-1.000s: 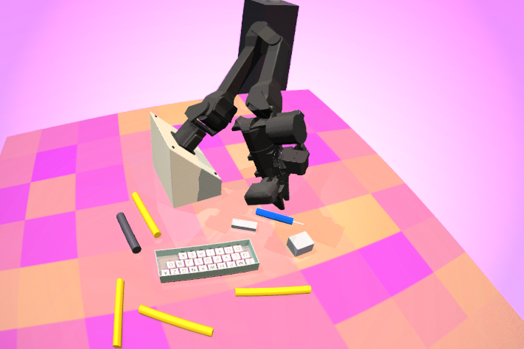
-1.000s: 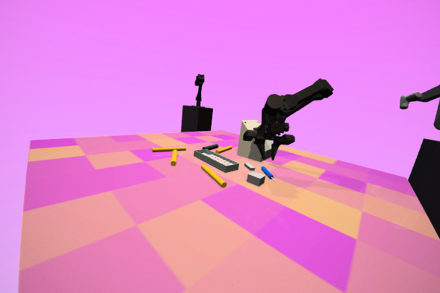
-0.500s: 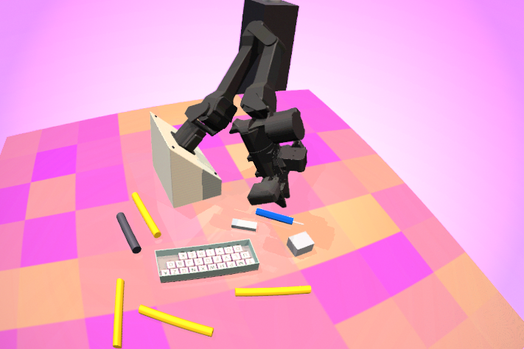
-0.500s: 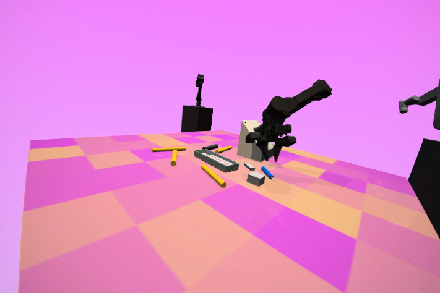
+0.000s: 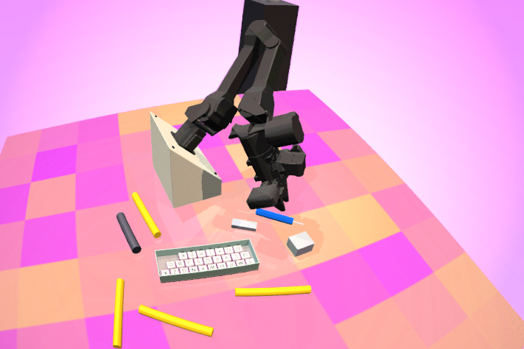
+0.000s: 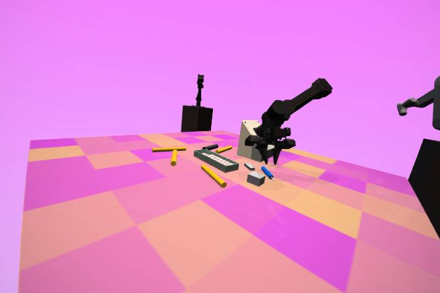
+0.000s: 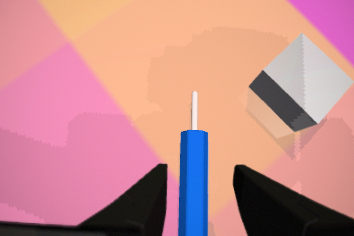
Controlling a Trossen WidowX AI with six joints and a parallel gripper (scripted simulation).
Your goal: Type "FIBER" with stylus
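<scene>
Now: gripper tip 1 cm short of the blue stylus, 1 cm to the right of it and 4 cm above it. Round my gripper tip: grey block 9 cm ahead, 1 cm to the right, 3 cm below; then dark grey rod 11 cm behind, 36 cm to the right, 4 cm below.
</scene>
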